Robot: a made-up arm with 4 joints.
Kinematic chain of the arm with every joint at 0, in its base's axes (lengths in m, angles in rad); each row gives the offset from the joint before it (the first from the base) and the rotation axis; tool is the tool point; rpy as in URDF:
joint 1: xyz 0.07 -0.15 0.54 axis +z
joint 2: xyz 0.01 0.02 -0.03 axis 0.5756 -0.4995 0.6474
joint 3: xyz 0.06 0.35 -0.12 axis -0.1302 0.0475 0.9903
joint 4: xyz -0.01 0 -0.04 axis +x
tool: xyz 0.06 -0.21 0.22 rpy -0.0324 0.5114 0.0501
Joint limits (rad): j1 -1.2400..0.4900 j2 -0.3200..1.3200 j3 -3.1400..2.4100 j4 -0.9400..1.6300
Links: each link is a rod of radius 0.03 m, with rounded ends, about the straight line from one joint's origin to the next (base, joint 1, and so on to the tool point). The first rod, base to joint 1, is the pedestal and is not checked.
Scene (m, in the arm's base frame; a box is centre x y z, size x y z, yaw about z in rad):
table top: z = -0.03
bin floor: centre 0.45 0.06 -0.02 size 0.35 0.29 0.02 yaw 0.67
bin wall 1: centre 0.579 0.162 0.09 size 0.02 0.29 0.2 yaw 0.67
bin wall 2: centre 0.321 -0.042 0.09 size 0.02 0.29 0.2 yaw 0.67
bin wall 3: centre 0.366 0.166 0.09 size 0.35 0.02 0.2 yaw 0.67
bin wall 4: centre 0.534 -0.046 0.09 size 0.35 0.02 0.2 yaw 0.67
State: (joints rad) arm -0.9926 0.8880 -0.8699 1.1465
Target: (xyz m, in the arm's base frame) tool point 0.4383 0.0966 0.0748
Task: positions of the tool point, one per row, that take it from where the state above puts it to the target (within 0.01 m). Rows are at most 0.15 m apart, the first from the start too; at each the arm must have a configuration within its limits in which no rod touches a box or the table.
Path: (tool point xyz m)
1: 0.3241 0.0751 0.2561
2: 0.4268 0.0843 0.2806
3: 0.4184 0.0627 0.2305
4: 0.4012 0.0468 0.1836
5: 0.4015 0.0780 0.1587
6: 0.4109 0.0990 0.1352
7: 0.4252 0.1058 0.1084
8: 0.4383 0.0966 0.0748

